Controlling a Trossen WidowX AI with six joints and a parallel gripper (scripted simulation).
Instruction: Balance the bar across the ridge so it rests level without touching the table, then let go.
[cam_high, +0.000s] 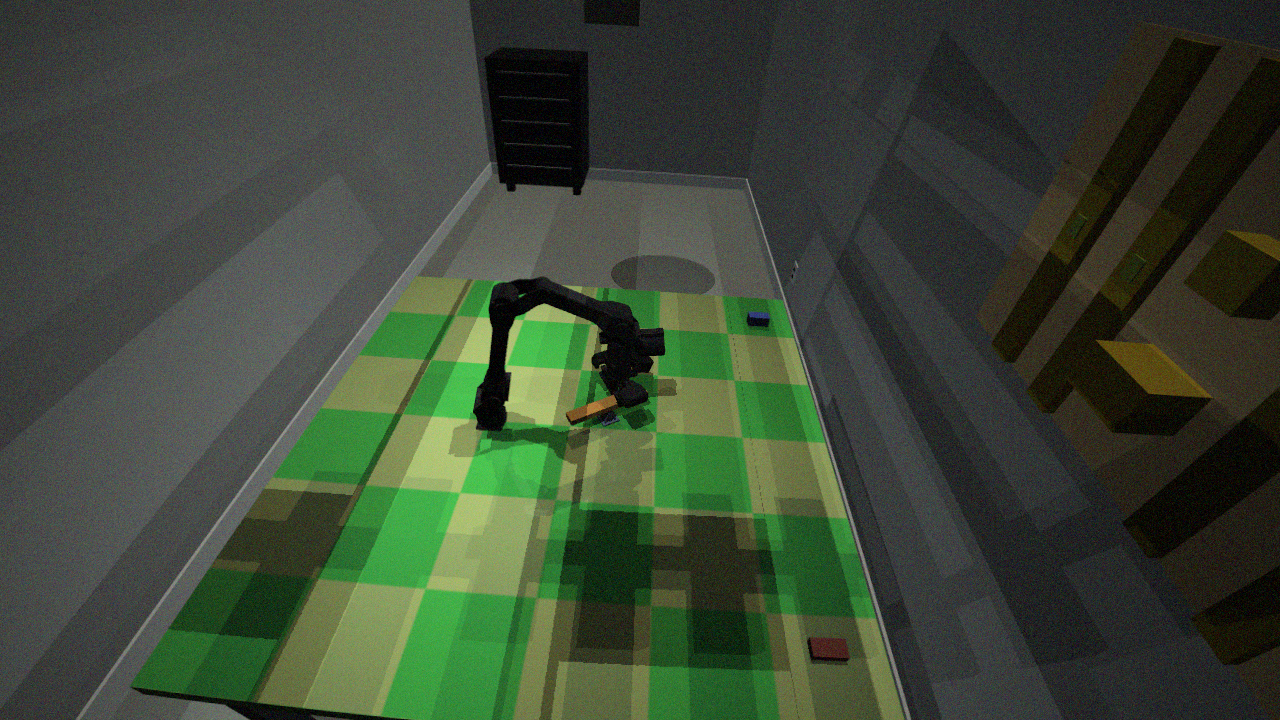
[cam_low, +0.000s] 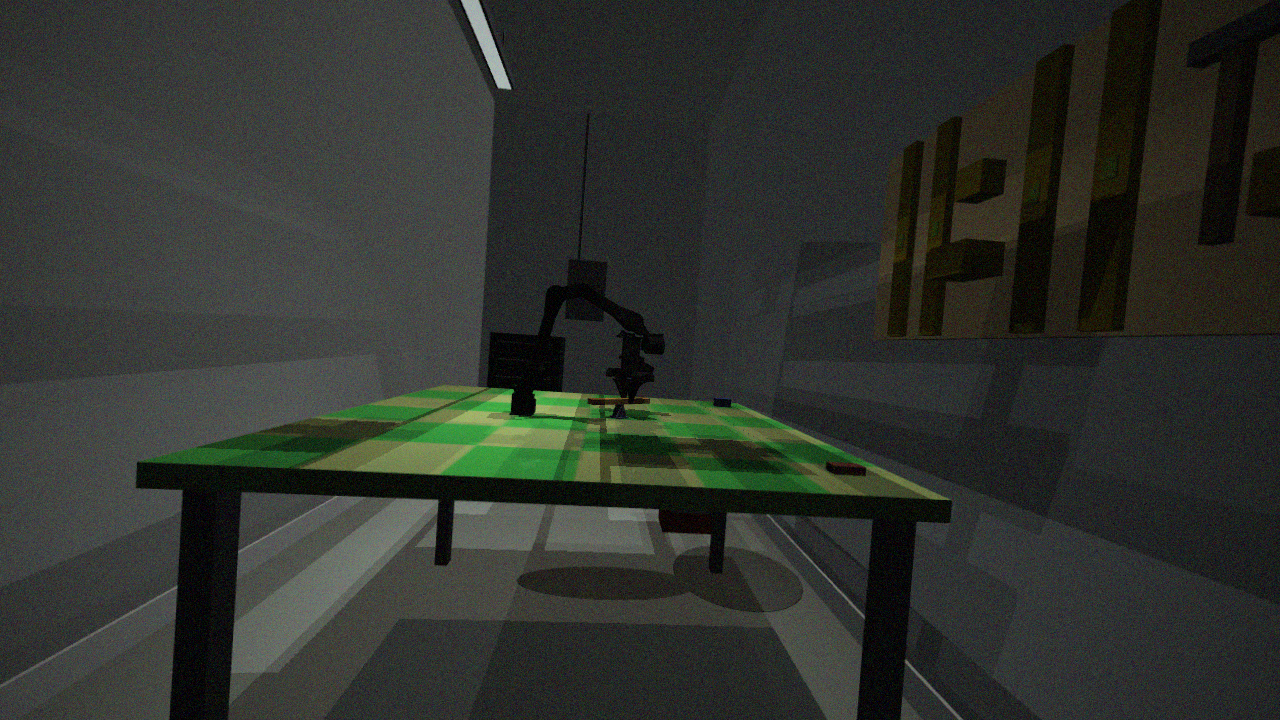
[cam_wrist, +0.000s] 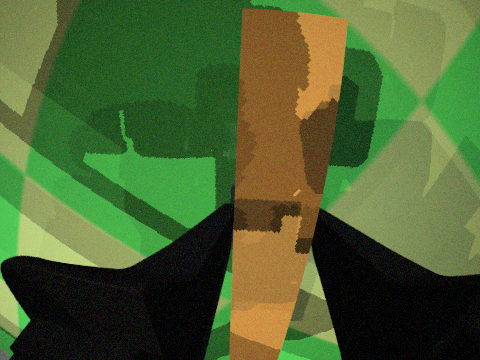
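My gripper tip is now 20 mm to the left of the orange bar and 20 mm past it. From my gripper tip the other things lie so: flat red block (550 mm to the right, 420 mm ahead, 40 mm below); small blue block (450 mm to the left, 420 mm ahead, 30 mm below).
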